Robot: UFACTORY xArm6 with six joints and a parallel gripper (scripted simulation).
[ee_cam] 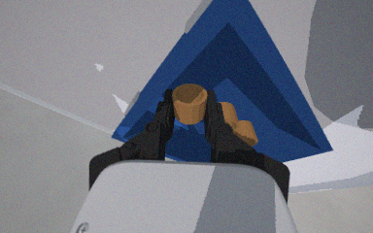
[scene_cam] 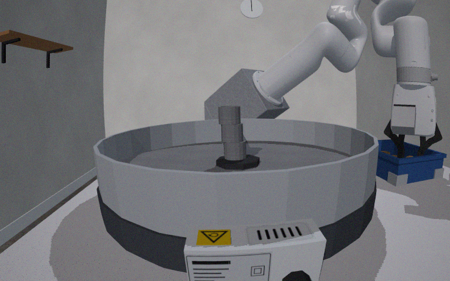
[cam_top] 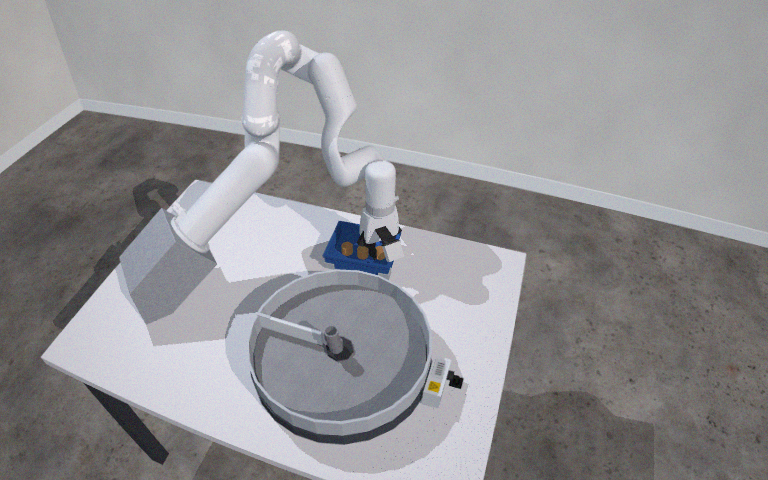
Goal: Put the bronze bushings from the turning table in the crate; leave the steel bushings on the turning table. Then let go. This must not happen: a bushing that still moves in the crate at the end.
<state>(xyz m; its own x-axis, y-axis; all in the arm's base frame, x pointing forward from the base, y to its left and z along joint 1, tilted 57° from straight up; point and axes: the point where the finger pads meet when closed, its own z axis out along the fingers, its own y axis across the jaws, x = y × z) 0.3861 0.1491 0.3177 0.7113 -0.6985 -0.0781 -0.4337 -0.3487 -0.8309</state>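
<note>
Right now the blue crate is 4 cm behind my hand, 2 cm to the right of it and 1 cm below it. From my hand the other things lie so: turning table (11 cm ahead, 34 cm to the right, 2 cm above).
</note>
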